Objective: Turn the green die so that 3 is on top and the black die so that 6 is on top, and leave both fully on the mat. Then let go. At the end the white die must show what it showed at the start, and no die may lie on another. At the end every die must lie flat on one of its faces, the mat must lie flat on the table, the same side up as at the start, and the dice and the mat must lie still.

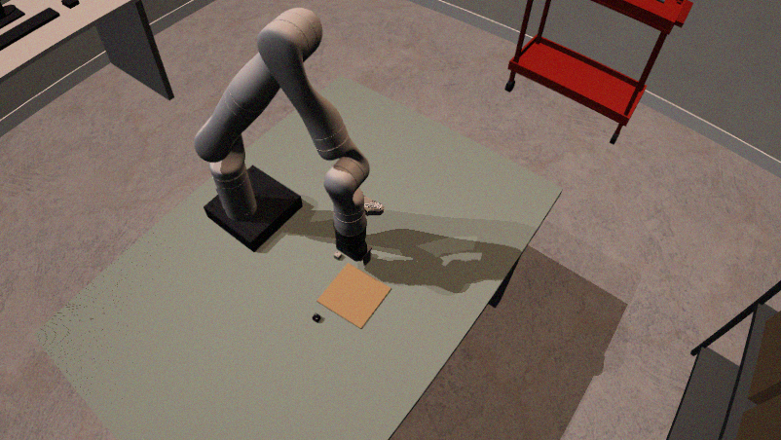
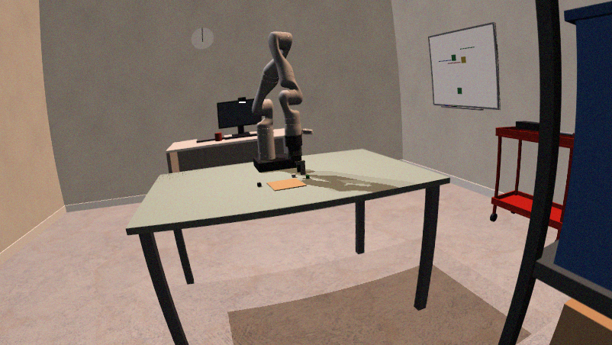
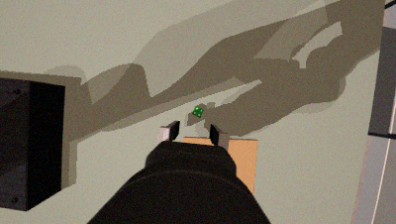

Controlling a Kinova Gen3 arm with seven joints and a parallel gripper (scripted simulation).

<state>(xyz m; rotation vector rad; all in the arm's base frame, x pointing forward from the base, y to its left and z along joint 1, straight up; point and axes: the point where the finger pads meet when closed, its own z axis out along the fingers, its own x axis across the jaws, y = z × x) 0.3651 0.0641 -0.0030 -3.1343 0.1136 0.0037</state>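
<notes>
The green die lies 30 mm to the left of my hand and 40 mm below it. From my hand the other things lie so: white die: 60 mm behind, 20 mm to the right, 40 mm below; black die: 10 mm ahead, 200 mm to the right, 40 mm below; orange mat: 50 mm ahead, 90 mm to the right, 40 mm below.
</notes>
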